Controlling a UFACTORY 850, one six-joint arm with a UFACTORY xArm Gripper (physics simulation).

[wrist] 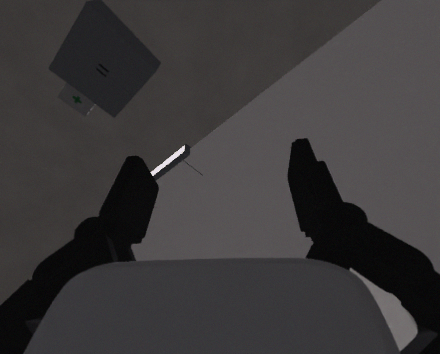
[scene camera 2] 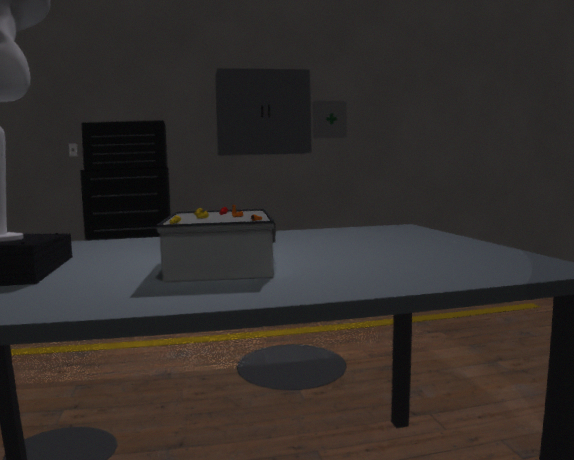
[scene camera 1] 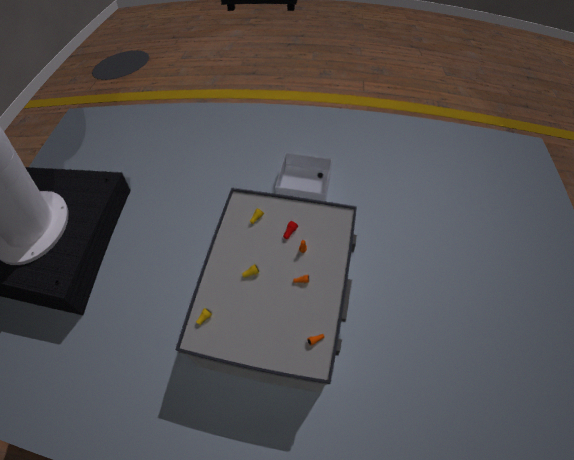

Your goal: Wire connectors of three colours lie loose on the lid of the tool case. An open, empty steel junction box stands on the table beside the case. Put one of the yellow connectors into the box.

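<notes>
Three yellow connectors lie on the lid of the tool case (scene camera 1: 270, 320) (scene camera 2: 217, 252): one (scene camera 1: 256, 216) near its far left corner, one (scene camera 1: 251, 271) left of the middle, one (scene camera 1: 203, 317) (scene camera 2: 175, 219) near the left edge. A red connector (scene camera 1: 290, 230) (scene camera 2: 224, 210) and three orange ones (scene camera 1: 303, 246), (scene camera 1: 301, 279), (scene camera 1: 315, 339) (scene camera 2: 256, 218) lie there too. The first orange one appears upright. The open, empty junction box (scene camera 1: 302, 185) stands on the table behind the case's far edge; the case hides it in scene camera 2. My gripper (wrist: 216, 165) is open and empty, facing the wall and ceiling, away from the case.
The arm's black base (scene camera 1: 102, 240) (scene camera 2: 35, 257) stands left of the case on the table (scene camera 1: 425, 280) (scene camera 2: 360, 260). Latches stick out from the case's right side. A wall cabinet (scene camera 2: 264, 112) (wrist: 105, 60) and a black drawer cabinet (scene camera 2: 125, 180) are in the background. A lit ceiling lamp (wrist: 170, 161) shows.
</notes>
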